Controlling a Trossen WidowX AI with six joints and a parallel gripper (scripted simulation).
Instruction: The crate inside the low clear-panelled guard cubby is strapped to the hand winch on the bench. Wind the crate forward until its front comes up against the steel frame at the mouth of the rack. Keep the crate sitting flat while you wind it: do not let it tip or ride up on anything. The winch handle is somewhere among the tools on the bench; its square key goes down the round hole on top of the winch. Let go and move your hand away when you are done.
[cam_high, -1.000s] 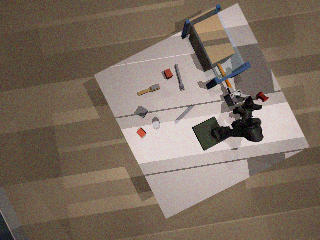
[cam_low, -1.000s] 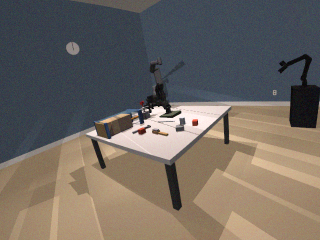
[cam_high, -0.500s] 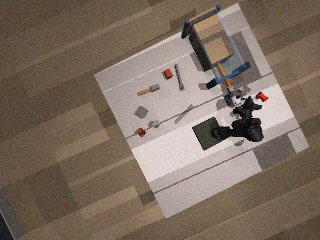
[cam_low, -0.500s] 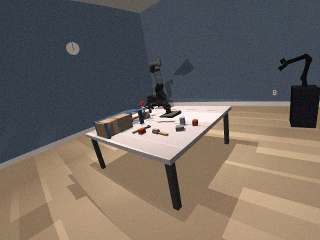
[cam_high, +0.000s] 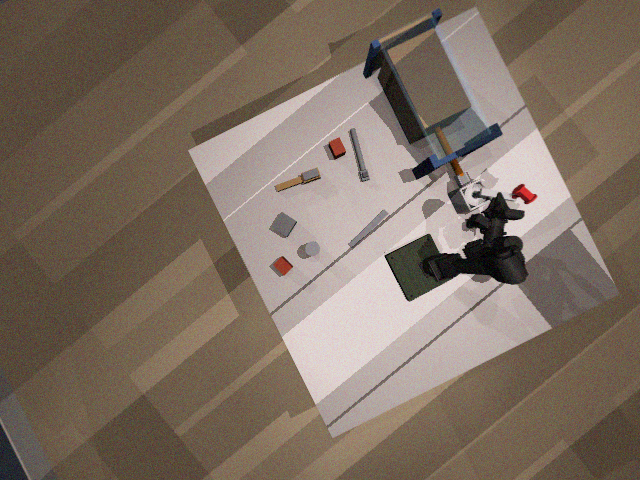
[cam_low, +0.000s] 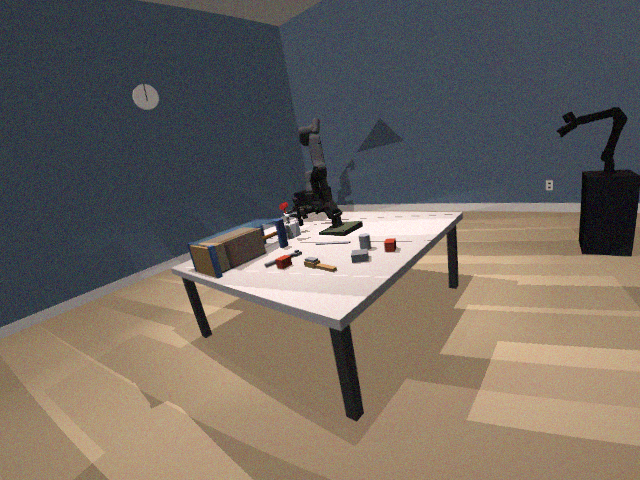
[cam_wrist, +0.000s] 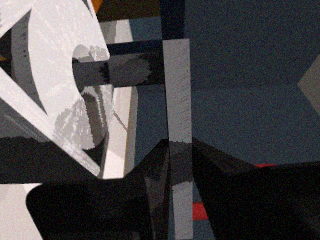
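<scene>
My gripper tip is 1 cm to the left of the winch handle, 1 cm below it and 1 cm past it. Round my gripper tip: blue frame (19 cm ahead, 3 cm to the left, 3 cm below); red knob (4 cm to the right, 4 cm behind, 4 cm above); grey winch (10 cm below, 3 cm to the left, 1 cm ahead).
</scene>
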